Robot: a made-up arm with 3 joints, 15 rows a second.
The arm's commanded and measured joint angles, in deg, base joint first. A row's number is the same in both.
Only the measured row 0 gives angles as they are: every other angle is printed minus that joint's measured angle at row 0.
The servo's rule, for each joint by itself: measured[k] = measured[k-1] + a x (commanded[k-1-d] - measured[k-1]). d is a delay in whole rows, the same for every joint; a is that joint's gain. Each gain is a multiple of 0.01, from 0.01 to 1. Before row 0 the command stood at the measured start. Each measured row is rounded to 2 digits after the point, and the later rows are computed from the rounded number. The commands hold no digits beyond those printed.
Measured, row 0:
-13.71, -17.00, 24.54
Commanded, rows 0 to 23:
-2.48, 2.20, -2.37
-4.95, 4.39, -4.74
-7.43, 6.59, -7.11
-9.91, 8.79, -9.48
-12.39, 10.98, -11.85
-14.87, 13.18, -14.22
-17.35, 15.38, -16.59
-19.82, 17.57, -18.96
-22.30, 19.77, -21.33
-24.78, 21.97, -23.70
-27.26, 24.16, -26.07
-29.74, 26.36, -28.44
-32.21, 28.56, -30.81
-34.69, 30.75, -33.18
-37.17, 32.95, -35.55
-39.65, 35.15, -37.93
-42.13, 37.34, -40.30
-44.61, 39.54, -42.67
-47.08, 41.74, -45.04
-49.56, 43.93, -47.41
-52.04, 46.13, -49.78
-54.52, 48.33, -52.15
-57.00, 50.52, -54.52
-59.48, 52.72, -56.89
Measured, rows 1 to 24:
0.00, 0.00, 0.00
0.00, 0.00, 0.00
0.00, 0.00, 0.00
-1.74, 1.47, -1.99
-3.99, 3.43, -4.30
-6.40, 5.55, -6.66
-8.86, 7.72, -9.03
-11.33, 9.90, -11.40
-13.81, 12.10, -13.77
-16.29, 14.30, -16.14
-18.76, 16.49, -18.51
-21.24, 18.69, -20.88
-23.72, 20.89, -23.25
-26.20, 23.08, -25.62
-28.68, 25.28, -27.99
-31.15, 27.48, -30.36
-33.63, 29.67, -32.73
-36.11, 31.87, -35.10
-38.59, 34.07, -37.48
-41.07, 36.26, -39.85
-43.55, 38.46, -42.22
-46.02, 40.66, -44.59
-48.50, 42.85, -46.96
-50.98, 45.05, -49.33
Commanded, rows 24 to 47:
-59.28, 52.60, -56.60
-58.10, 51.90, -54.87
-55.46, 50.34, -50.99
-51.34, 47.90, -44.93
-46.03, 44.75, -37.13
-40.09, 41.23, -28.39
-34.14, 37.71, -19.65
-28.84, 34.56, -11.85
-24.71, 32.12, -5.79
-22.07, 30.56, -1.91
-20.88, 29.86, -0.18
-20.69, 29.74, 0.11
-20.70, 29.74, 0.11
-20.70, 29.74, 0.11
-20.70, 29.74, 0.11
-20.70, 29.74, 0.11
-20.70, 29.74, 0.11
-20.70, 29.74, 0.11
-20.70, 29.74, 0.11
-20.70, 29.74, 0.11
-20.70, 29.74, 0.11
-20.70, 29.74, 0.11
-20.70, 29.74, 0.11
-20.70, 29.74, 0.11
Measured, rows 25 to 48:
-53.46, 47.25, -51.70
-55.94, 49.44, -54.07
-58.42, 51.64, -56.44
-59.02, 52.28, -56.57
-58.38, 52.03, -55.14
-56.34, 50.90, -51.65
-52.84, 48.89, -46.01
-48.07, 46.12, -38.55
-42.48, 42.84, -30.02
-36.64, 39.40, -21.31
-31.18, 36.16, -13.36
-26.65, 33.45, -7.00
-23.44, 31.51, -2.72
-21.65, 30.40, -0.59
-20.98, 29.96, 0.00
-20.78, 29.81, 0.09
-20.72, 29.76, 0.11
-20.71, 29.75, 0.11
-20.70, 29.74, 0.11
-20.70, 29.74, 0.11
-20.70, 29.74, 0.11
-20.70, 29.74, 0.11
-20.70, 29.74, 0.11
-20.70, 29.74, 0.11

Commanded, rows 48 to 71:
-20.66, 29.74, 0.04
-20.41, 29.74, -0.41
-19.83, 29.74, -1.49
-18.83, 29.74, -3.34
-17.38, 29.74, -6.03
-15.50, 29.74, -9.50
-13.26, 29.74, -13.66
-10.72, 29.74, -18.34
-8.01, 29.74, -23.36
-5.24, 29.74, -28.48
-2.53, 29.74, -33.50
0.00, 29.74, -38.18
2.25, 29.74, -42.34
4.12, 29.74, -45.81
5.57, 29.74, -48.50
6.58, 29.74, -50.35
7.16, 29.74, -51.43
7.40, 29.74, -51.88
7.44, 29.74, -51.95
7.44, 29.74, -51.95
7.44, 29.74, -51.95
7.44, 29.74, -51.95
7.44, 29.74, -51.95
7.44, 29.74, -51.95
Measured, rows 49 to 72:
-20.70, 29.74, 0.11
-20.70, 29.74, 0.11
-20.70, 29.74, 0.11
-20.67, 29.74, 0.05
-20.49, 29.74, -0.34
-20.03, 29.74, -1.31
-19.19, 29.74, -3.02
-17.92, 29.74, -5.55
-16.23, 29.74, -8.87
-14.15, 29.74, -12.89
-11.75, 29.74, -17.47
-9.13, 29.74, -22.42
-6.41, 29.74, -27.51
-3.69, 29.74, -32.54
-1.11, 29.74, -37.28
1.24, 29.74, -41.53
3.26, 29.74, -45.13
4.88, 29.74, -47.96
6.07, 29.74, -49.97
6.83, 29.74, -51.20
7.23, 29.74, -51.77
7.38, 29.74, -51.92
7.42, 29.74, -51.95
7.43, 29.74, -51.95

